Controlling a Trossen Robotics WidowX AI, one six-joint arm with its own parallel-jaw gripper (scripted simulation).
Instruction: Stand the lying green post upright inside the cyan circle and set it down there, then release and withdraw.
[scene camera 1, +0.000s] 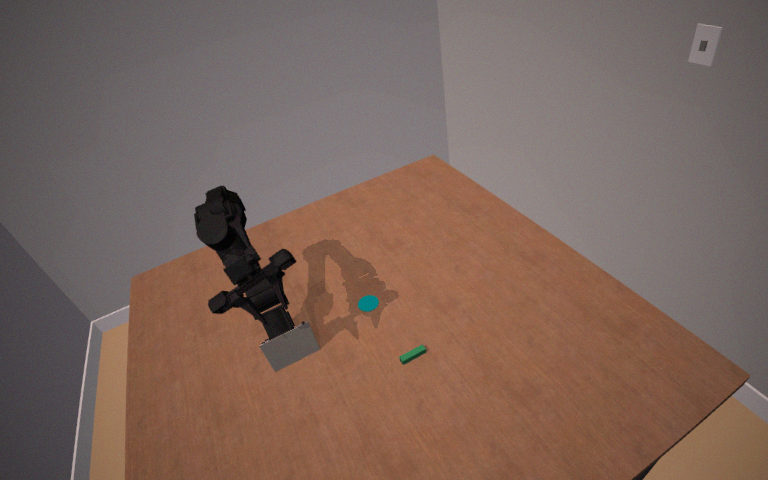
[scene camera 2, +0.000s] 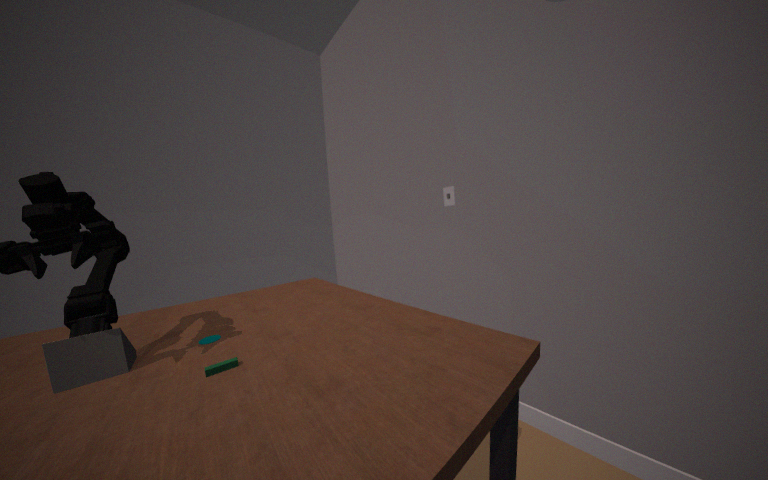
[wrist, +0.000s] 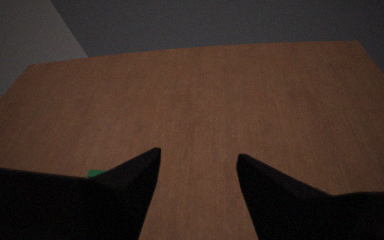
Note:
I see my gripper (scene camera 2: 56, 272).
My gripper is seen too in scene camera 1 (scene camera 1: 276, 316) and in the wrist view (wrist: 199, 157).

